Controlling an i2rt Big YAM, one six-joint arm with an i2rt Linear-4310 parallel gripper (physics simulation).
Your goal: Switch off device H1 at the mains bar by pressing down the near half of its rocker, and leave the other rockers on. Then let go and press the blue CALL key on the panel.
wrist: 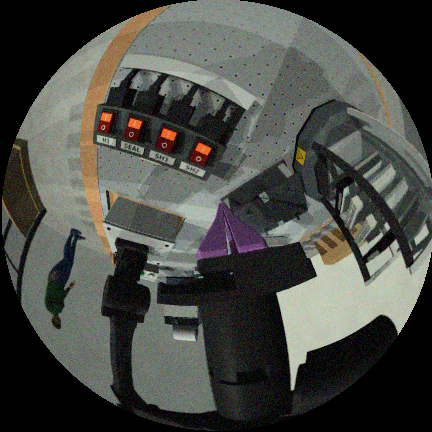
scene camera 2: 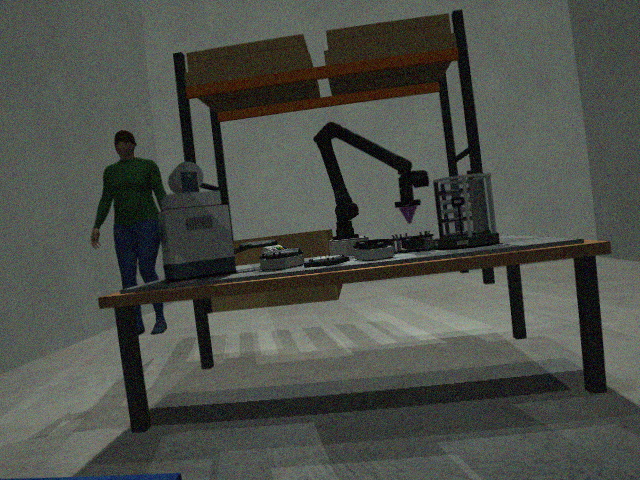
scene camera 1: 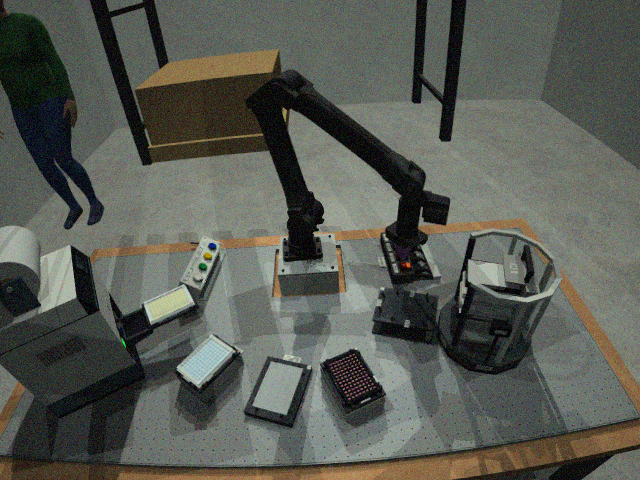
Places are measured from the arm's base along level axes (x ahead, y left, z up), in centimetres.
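Pixels of known places: gripper, fingertip midpoint: [wrist: 221,205] [scene camera 2: 409,223] [scene camera 1: 403,258]; arm's base, origin of the base link: [wrist: 132,250] [scene camera 2: 345,238] [scene camera 1: 302,250].
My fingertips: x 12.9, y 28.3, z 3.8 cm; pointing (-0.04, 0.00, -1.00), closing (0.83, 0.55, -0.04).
Ahead of a thing's pixels: the offset from my fingertips to its top centre. "pt": to the spot under its first point.
The mains bar {dx -11.3, dy +5.9, dz -6.1 cm} [scene camera 1: 427,264] [scene camera 2: 417,241] [wrist: 150,131] has rockers H1 {dx -18.9, dy +2.9, dz -6.1 cm} [wrist: 105,122], SEAL {dx -13.9, dy +2.7, dz -6.1 cm} [wrist: 133,129], SH1 {dx -8.9, dy +2.6, dz -6.1 cm} [wrist: 167,140] and SH2 {dx -3.9, dy +2.4, dz -6.1 cm} [wrist: 201,153] in the wrist view. All four show a lit orange half marked I and a dark red half marked O. My gripper [scene camera 1: 404,254] [scene camera 2: 409,221] [wrist: 221,205] is shut and empty, its purple fingers pointing down. It hangs above the bar with a gap below its tips in scene camera 2. The blue key {pt dx -21.1, dy -58.0, dz -4.5 cm} [scene camera 1: 212,246] is at the far end of the white panel {dx -14.8, dy -62.0, dz -3.0 cm} [scene camera 1: 195,265], left of the arm's base; its label is unreadable.
A dark fixture box {dx +13.4, dy -2.2, dz -3.8 cm} [scene camera 1: 405,314] [wrist: 265,197] stands in front of the bar. A clear-walled round carousel {dx +22.1, dy +17.6, dz +17.5 cm} [scene camera 1: 498,310] [scene camera 2: 467,211] stands to its right. Plates and trays lie at the front, and a large grey machine {dx +18.7, dy -89.7, dz +34.2 cm} [scene camera 1: 67,341] [scene camera 2: 199,232] stands left. A person [scene camera 1: 36,77] [scene camera 2: 134,196] stands beyond the table.
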